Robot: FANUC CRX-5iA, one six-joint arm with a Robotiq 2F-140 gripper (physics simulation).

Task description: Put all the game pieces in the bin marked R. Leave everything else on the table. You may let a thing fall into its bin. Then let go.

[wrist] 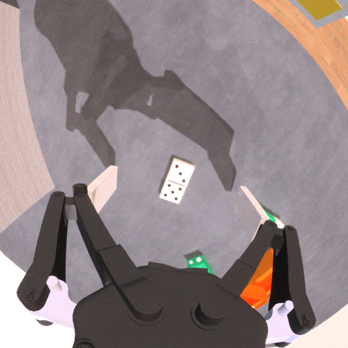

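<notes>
A white domino (177, 181) with black dots lies flat on the grey round table (150, 225), between the fingers in the view but below them. My gripper (177, 187) is wide open and empty, with one pale fingertip to each side of the domino. A green die (199, 262) with white dots shows in part at the top edge of the gripper body. Part of an orange bin (259, 285) shows behind the right finger linkage. Its label is hidden, so I cannot tell which bin it is.
A green and white block (271, 217) shows in part behind the right fingertip. The arm's shadow falls across the table beyond the domino. A wooden floor (327, 55) and a yellow panel with a grey border (320, 7) lie past the table edge at the upper right.
</notes>
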